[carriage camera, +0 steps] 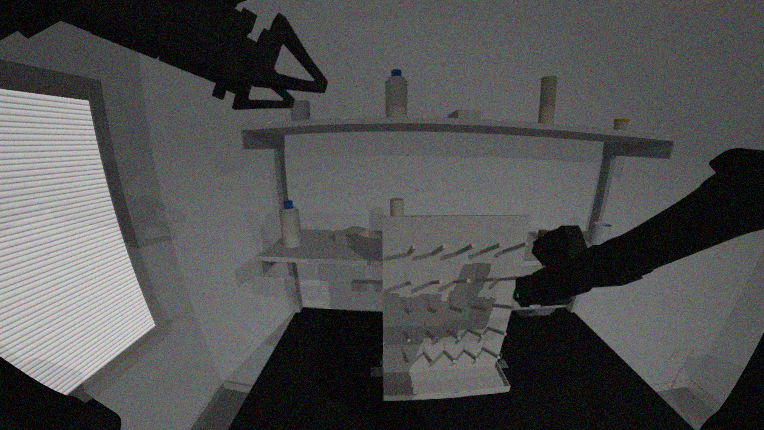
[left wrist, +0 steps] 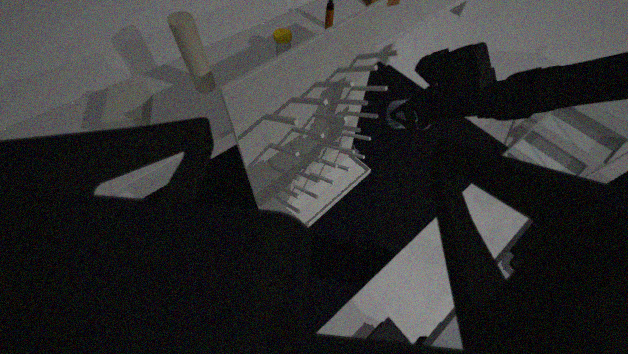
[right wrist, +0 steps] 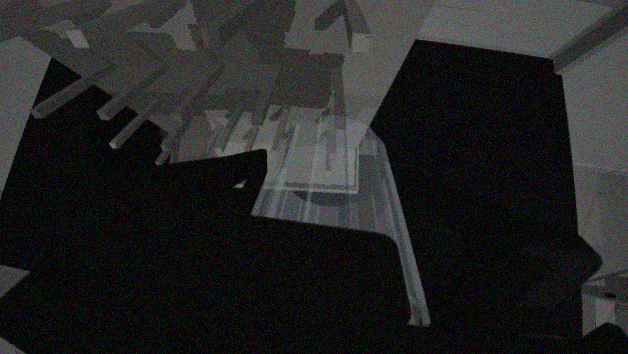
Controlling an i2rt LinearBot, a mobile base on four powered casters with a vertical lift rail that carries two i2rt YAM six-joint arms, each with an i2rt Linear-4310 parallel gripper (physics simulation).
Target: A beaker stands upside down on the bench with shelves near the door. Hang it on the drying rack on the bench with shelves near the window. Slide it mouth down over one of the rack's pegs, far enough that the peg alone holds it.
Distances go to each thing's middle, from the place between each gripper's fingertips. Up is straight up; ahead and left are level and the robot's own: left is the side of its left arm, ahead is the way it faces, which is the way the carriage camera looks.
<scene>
The clear beaker [right wrist: 329, 170] is 3 cm behind my right hand and 1 cm above it. Round my right hand: drip tray [carriage camera: 398, 386] (10 cm ahead, 15 cm to the left, 45 cm below).
Now: the clear beaker 46 cm to the right of my left hand, 41 cm below it and 16 cm ahead of it. Also, from my left hand: drip tray (87 cm below, 31 cm to the right, 29 cm ahead).
</scene>
